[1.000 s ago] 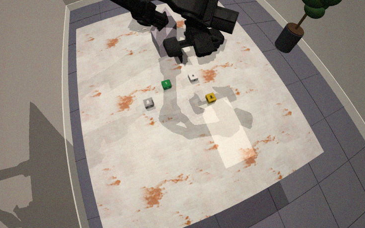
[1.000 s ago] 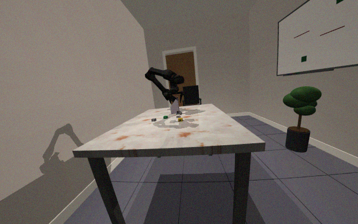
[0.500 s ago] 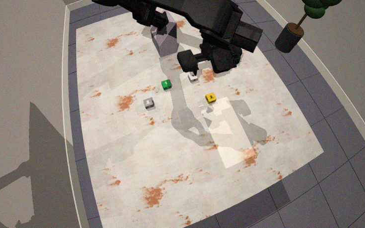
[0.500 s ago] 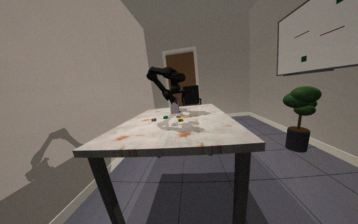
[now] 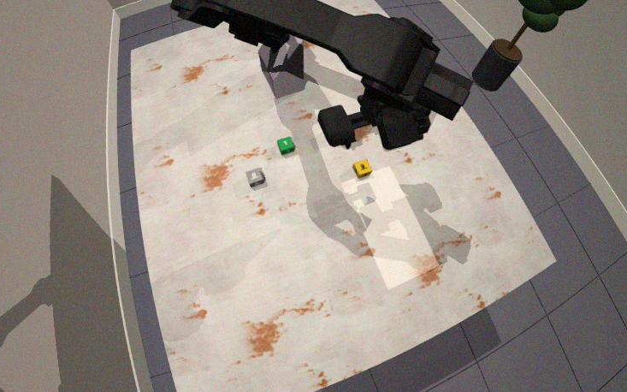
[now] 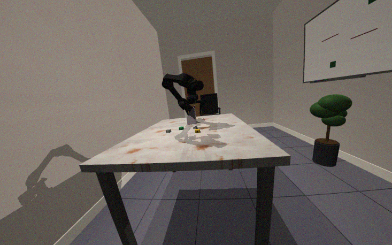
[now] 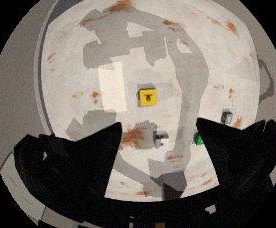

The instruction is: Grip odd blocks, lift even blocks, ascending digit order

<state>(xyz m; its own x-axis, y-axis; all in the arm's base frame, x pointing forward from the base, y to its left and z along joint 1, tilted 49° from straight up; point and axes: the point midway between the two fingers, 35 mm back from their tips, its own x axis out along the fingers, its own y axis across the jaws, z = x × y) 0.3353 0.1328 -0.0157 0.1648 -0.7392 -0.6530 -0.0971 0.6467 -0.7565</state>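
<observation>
Now: the green block 14 cm to the right of my gripper tip, 11 cm below it and 10 cm behind it. Also, from my gripper tip: white block (11 cm below, 11 cm behind, 3 cm to the right); then grey block (23 cm to the right, 11 cm below, 4 cm behind); then yellow block (11 cm below, 1 cm to the left).
</observation>
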